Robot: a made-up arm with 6 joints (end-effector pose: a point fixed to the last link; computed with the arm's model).
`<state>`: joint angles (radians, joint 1 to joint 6).
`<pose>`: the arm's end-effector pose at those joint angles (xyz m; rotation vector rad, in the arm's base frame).
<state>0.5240 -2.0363 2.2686 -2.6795 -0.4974 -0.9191</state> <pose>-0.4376 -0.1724 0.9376 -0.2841 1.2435 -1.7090</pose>
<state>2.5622 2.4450 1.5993 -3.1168 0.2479 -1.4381</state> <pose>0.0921 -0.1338 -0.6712 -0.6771 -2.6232 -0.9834</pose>
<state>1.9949 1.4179 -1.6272 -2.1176 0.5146 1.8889</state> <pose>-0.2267 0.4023 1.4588 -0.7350 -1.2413 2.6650</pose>
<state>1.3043 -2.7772 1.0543 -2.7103 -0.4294 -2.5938</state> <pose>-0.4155 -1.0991 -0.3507 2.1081 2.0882 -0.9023</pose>
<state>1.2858 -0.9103 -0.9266 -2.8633 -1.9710 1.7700</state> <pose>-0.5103 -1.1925 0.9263 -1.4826 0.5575 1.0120</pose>
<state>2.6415 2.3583 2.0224 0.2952 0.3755 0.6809</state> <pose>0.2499 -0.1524 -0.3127 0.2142 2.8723 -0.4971</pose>
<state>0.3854 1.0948 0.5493 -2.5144 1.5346 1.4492</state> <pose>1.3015 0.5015 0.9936 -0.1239 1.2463 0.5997</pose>
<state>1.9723 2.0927 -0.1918 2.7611 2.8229 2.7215</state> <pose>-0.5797 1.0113 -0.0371 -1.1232 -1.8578 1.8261</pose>
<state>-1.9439 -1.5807 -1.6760 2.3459 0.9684 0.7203</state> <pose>0.3508 0.5516 -0.3572 -0.7201 -2.5588 0.2623</pose>
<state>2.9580 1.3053 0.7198 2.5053 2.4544 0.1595</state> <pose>-1.3086 0.0999 0.5506 -0.6935 0.0541 1.8495</pose>
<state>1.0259 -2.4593 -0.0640 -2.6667 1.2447 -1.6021</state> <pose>-0.4031 -0.7159 -0.8155 1.5710 0.6430 2.5339</pose>
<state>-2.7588 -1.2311 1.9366 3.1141 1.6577 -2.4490</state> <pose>0.4554 0.0871 1.3420 -0.7488 2.0266 -0.5729</pose>
